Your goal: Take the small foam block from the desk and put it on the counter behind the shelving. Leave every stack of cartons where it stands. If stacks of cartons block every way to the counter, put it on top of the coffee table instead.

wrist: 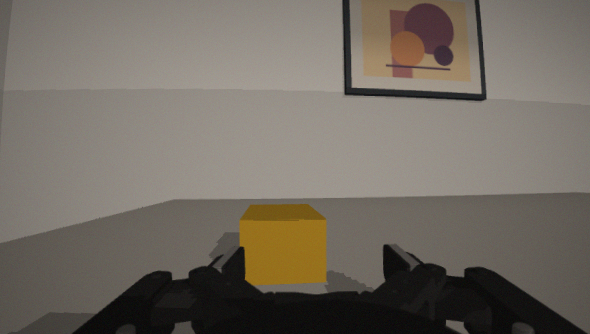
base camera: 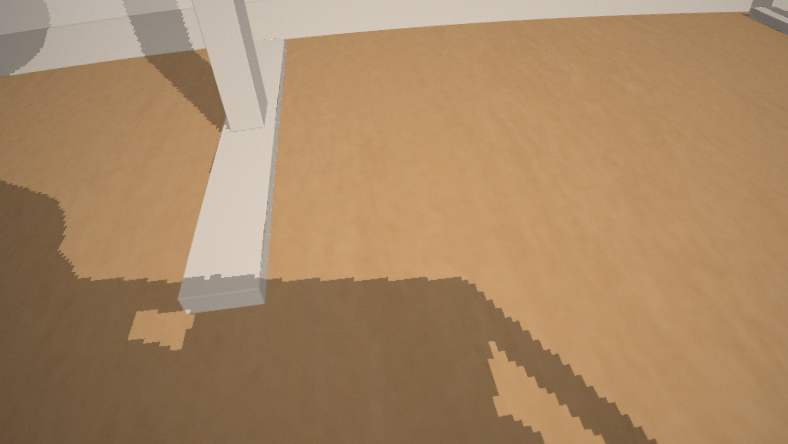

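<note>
The small foam block, a yellow box shape, sits upright on the grey desk top in the wrist view. My gripper is open, with its fingers spread wide. The block is at the fingertips, left of the middle of the gap. The left fingertip overlaps the block's left edge in the view, and there is a wider gap to the right fingertip. Whether the left finger touches the block I cannot tell. The counter, the shelving, the coffee table and the carton stacks do not show in either view.
A white foot bar with an upright leg stands on the wooden floor, left of centre in the base camera view. A grey base piece shows at the top right. A framed picture hangs on the wall behind the desk.
</note>
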